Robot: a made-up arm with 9 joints.
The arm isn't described. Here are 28 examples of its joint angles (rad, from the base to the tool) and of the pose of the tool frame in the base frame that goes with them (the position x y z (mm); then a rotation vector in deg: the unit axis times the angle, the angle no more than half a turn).
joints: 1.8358 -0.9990 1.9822 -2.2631 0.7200 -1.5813 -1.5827 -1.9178 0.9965
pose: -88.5 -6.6 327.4 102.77 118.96 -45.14
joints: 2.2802 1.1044 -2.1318 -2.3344 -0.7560 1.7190 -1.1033 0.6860 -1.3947
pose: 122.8 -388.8 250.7 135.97 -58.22 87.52
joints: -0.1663 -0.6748 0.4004 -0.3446 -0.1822 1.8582 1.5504 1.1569 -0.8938
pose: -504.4 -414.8 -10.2 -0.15 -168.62 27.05
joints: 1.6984 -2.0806 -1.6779 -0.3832 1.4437 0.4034 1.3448 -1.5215 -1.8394
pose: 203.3 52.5 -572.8 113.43 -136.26 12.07
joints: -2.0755 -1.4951 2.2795 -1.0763 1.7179 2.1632 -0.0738 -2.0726 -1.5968
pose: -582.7 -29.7 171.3 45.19 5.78 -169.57
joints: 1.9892 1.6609 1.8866 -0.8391 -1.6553 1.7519 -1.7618 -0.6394 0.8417
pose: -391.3 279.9 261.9 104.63 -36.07 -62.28
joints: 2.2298 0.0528 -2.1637 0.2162 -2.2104 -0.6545 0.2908 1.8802 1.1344
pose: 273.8 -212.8 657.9 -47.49 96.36 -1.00
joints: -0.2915 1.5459 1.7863 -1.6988 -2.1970 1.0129 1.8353 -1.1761 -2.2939
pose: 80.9 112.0 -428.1 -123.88 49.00 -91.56
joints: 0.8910 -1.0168 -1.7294 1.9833 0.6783 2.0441 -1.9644 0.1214 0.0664
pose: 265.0 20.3 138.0 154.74 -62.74 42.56
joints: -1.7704 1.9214 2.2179 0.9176 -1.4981 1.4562 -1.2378 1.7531 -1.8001
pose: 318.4 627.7 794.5 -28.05 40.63 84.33
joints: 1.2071 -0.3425 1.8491 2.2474 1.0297 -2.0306 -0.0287 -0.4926 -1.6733
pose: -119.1 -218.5 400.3 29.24 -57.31 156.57
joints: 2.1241 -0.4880 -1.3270 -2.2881 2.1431 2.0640 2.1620 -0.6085 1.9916
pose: -184.3 -145.7 280.4 105.59 119.50 52.97
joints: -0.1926 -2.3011 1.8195 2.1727 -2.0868 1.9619 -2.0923 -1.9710 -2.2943
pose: 74.8 450.3 -89.9 32.67 103.55 136.54
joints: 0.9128 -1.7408 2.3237 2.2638 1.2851 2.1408 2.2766 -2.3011 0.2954
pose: 115.2 -102.2 236.4 44.13 -94.12 38.93
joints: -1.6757 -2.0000 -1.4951 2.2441 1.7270 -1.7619 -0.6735 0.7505 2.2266
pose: 261.7 425.9 618.9 64.38 -24.30 -121.04
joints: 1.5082 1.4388 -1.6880 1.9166 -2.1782 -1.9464 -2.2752 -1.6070 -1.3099
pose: -172.1 -115.6 747.8 -39.28 -28.49 -29.01
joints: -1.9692 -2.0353 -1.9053 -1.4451 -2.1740 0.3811 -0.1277 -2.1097 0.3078
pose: -461.0 19.4 -67.6 66.22 -5.86 136.64
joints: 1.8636 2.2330 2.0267 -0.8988 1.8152 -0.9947 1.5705 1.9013 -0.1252
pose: -397.8 -237.4 247.5 40.65 -111.10 84.86
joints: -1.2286 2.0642 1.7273 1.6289 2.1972 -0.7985 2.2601 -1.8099 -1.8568
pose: -107.8 -262.8 504.4 -92.25 -100.96 65.57
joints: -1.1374 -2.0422 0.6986 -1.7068 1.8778 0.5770 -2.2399 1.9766 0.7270
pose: 263.1 -206.2 348.3 74.15 -72.00 -116.14
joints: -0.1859 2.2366 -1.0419 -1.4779 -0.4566 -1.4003 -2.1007 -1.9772 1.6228
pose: 186.0 -448.5 57.2 -89.98 -98.72 -19.77
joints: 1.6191 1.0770 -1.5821 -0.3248 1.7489 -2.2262 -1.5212 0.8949 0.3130
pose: -344.3 225.6 513.5 92.29 -75.46 68.76
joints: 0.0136 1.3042 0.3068 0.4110 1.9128 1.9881 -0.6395 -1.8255 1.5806
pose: 107.0 -643.0 -404.6 -6.54 -15.43 76.62
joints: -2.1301 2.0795 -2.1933 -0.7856 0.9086 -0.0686 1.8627 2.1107 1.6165
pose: -16.5 -242.3 381.9 42.41 91.28 43.24
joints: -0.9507 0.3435 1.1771 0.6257 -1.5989 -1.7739 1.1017 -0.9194 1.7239
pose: 82.9 -100.0 -510.2 26.36 3.08 37.94
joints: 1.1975 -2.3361 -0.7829 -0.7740 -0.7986 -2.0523 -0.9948 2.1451 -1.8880
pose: -15.4 -162.5 -346.8 26.44 -118.00 -34.35
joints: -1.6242 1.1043 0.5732 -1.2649 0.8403 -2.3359 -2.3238 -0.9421 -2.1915
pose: 138.3 -113.5 311.7 9.19 24.24 -71.88
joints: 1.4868 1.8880 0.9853 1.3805 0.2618 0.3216 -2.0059 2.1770 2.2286
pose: -438.7 174.2 -78.4 39.24 29.97 -44.27
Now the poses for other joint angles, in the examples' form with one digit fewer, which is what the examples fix.
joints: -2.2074 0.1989 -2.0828 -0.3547 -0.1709 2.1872 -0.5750 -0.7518 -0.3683
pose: 30 139 21 60.2 -45.1 125.1
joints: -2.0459 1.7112 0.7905 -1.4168 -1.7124 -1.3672 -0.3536 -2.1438 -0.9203
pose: 290 150 40 33.4 100.2 7.6
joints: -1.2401 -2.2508 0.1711 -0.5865 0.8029 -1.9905 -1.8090 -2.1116 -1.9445
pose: 283 117 330 -139.6 68.2 -31.3
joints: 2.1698 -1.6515 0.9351 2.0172 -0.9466 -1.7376 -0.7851 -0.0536 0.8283
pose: 252 194 261 15.5 -105.4 105.7
